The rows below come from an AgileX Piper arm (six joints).
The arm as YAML. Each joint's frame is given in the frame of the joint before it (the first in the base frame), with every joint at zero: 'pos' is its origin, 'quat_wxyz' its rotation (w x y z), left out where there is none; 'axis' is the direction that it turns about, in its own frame. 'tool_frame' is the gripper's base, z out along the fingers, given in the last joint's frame.
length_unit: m
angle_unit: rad
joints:
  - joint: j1
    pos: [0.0, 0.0, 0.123]
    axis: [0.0, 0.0, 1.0]
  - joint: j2
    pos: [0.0, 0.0, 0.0]
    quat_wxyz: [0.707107, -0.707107, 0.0, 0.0]
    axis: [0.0, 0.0, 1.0]
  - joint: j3
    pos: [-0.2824, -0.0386, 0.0]
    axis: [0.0, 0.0, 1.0]
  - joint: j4
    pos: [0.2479, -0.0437, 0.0]
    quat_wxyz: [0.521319, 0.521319, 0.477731, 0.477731]
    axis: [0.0, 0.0, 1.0]
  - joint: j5
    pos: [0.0, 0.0, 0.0]
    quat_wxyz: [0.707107, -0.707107, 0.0, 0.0]
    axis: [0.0, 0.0, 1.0]
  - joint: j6
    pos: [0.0, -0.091, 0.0]
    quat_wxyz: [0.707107, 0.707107, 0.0, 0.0]
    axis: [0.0, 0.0, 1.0]
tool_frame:
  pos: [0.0, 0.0, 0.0]
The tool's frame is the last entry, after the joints.
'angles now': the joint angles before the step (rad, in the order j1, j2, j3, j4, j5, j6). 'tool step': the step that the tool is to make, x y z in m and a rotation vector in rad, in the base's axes. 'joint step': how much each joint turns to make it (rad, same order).
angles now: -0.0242, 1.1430, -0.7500, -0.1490, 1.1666, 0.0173
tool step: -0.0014, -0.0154, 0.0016, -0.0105, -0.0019, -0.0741
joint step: -0.0845, 0.0001, -0.0059, -0.0099, 0.0022, -0.0078
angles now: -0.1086, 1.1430, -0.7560, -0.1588, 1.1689, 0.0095
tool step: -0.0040, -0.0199, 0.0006, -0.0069, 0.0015, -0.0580
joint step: -0.1163, 0.0002, -0.0022, -0.0010, -0.0062, -0.0581
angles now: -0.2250, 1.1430, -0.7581, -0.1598, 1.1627, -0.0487
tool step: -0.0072, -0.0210, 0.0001, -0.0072, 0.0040, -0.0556
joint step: -0.1272, -0.0001, 0.0000, 0.0000, -0.0087, -0.0716
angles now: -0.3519, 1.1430, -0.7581, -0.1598, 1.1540, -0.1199
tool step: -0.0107, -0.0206, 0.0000, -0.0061, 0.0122, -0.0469
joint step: -0.1323, 0.0000, 0.0002, 0.0000, -0.0041, -0.0864
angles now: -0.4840, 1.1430, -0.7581, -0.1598, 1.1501, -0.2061
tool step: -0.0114, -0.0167, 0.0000, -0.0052, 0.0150, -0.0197
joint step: -0.1150, 0.0001, 0.0001, 0.0000, -0.0041, -0.0965
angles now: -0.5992, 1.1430, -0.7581, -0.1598, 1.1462, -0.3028
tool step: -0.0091, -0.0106, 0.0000, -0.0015, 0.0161, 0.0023
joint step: -0.0792, 0.0002, -0.0002, 0.0000, -0.0001, -0.0831
